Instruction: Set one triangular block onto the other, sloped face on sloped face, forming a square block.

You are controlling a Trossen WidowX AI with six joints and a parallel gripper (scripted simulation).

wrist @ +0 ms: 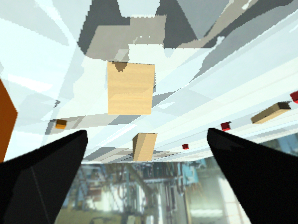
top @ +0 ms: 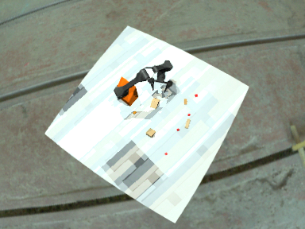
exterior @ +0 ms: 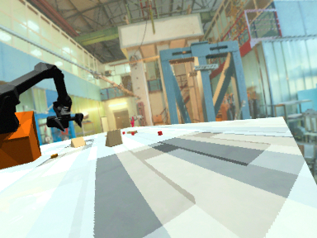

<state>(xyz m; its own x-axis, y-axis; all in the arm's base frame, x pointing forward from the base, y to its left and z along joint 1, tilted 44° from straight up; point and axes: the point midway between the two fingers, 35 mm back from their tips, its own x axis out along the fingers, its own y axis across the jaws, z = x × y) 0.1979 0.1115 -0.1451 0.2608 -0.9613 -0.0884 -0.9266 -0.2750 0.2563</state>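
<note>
My gripper tip is 7 cm to the left of the triangular block, 7 cm above it and 1 cm short of it. Round my gripper tip: small cube 23 cm to the right, 9 cm below, 8 cm behind.
</note>
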